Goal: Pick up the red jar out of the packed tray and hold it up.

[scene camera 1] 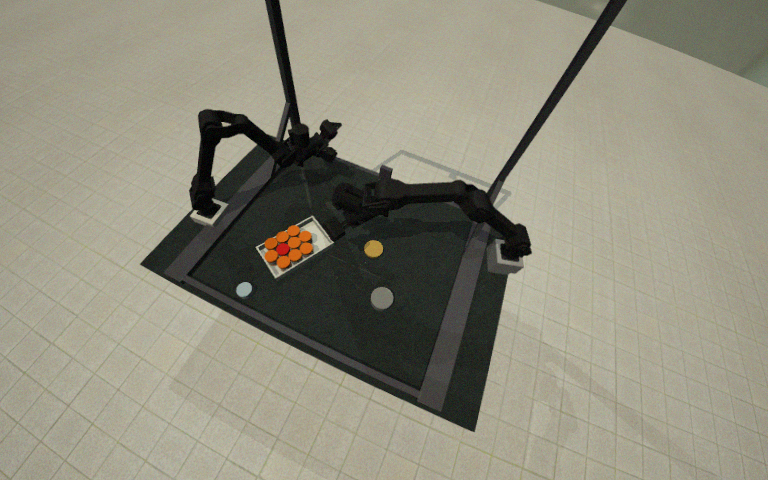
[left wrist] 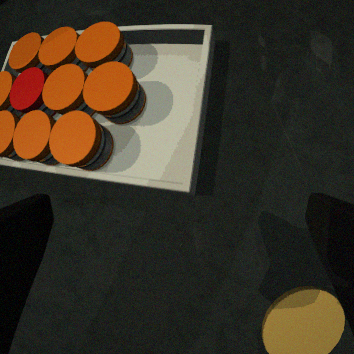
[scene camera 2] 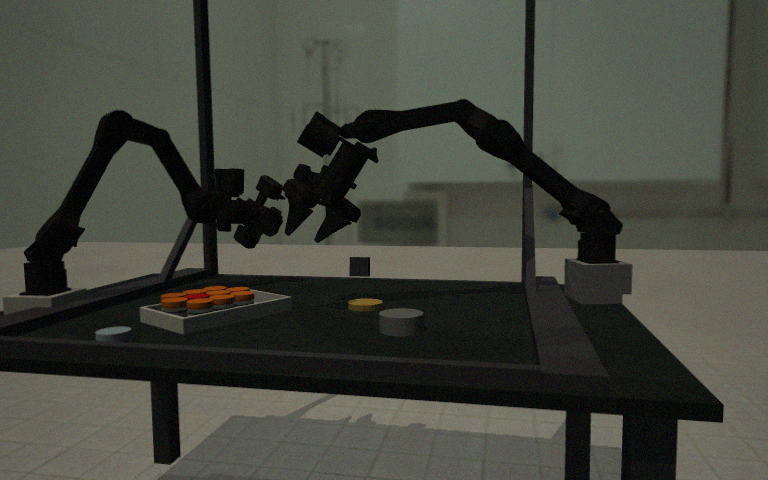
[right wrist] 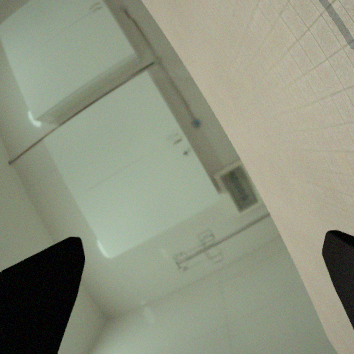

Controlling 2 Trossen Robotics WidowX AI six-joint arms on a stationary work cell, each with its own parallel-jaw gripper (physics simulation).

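Where they show: left gripper, fingertip midpoint: [scene camera 1: 338, 225] [left wrist: 181, 207] [scene camera 2: 301, 238]; right gripper, fingertip midpoint: [right wrist: 208, 249]; left arm's base, link origin: [scene camera 1: 509, 252] [scene camera 2: 597, 261]; right arm's base, link origin: [scene camera 1: 209, 210] [scene camera 2: 46, 292].
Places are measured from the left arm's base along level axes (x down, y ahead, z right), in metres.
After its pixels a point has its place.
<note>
A red-lidded jar [scene camera 1: 282, 249] @(x 0.035, y 0.801, z -0.117 m) [scene camera 2: 197, 296] @(x 0.035, y 0.798, z -0.120 m) [left wrist: 27, 89] @(x 0.035, y 0.796, z -0.113 m) stands among several orange-lidded jars [scene camera 1: 293, 242] @(x 0.035, y 0.772, z -0.083 m) [scene camera 2: 199, 304] @(x 0.037, y 0.779, z -0.182 m) [left wrist: 63, 87] @(x 0.035, y 0.767, z -0.082 m) in a white tray [scene camera 2: 237, 316] @(x 0.069, y 0.724, z -0.140 m) [left wrist: 202, 100] @(x 0.055, y 0.688, z 0.002 m). Orange lids surround it closely; its sides are mostly hidden. The tray's right end holds no jars in the left wrist view. My left gripper [scene camera 2: 303, 237] @(x -0.062, y 0.614, z -0.043 m) [left wrist: 181, 207] @(x -0.062, y 0.614, z -0.043 m) is open and empty, tilted downward, high above the table and to the right of the jars. My right gripper [scene camera 1: 335, 139] @(x -0.095, y 0.715, z 0.375 m) [right wrist: 208, 249] @(x -0.095, y 0.715, z 0.375 m) is open and empty, raised beyond the tray and facing away from it.
A yellow disc [scene camera 1: 373, 248] @(x 0.069, y 0.492, z -0.037 m) [scene camera 2: 365, 305] @(x 0.070, y 0.492, z -0.067 m) [left wrist: 304, 322] @(x 0.069, y 0.497, z -0.033 m) lies right of the tray. A grey cylinder [scene camera 1: 381, 297] @(x 0.051, y 0.438, z -0.223 m) [scene camera 2: 400, 322] @(x 0.058, y 0.440, z -0.260 m) stands nearer the front. A pale blue disc [scene camera 1: 244, 289] @(x 0.057, y 0.884, z -0.271 m) [scene camera 2: 113, 333] @(x 0.057, y 0.879, z -0.289 m) lies front left. Dark posts [scene camera 1: 281, 56] @(x -0.330, y 0.905, z 0.418 m) [scene camera 2: 528, 84] @(x -0.399, y 0.093, z 0.189 m) rise at the table's back.
</note>
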